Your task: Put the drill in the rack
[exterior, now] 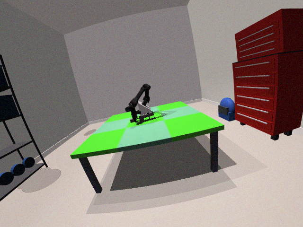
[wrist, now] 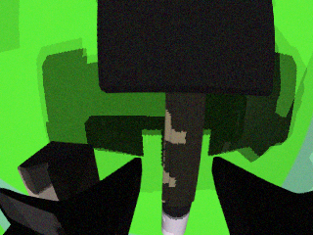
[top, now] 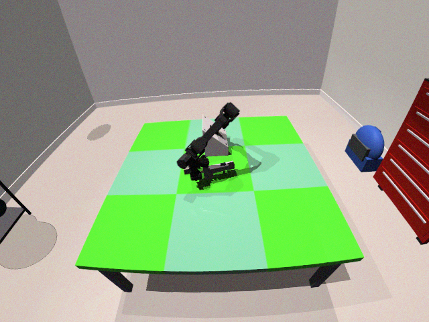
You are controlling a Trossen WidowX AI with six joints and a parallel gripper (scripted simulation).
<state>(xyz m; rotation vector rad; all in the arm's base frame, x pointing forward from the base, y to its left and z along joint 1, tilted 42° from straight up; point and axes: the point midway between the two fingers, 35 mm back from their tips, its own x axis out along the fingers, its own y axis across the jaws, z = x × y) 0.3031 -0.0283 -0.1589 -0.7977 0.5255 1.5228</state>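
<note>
Now: gripper tip 4 cm to the right of the drill, 4 cm below it and 1 cm past it. From my gripper tip the other things lie so: dark key 17 cm to the left, 4 cm above, 3 cm behind; grey fixture block 14 cm to the left, 3 cm behind, 3 cm above; rack 7 cm behind, 4 cm to the right, 1 cm above.
</note>
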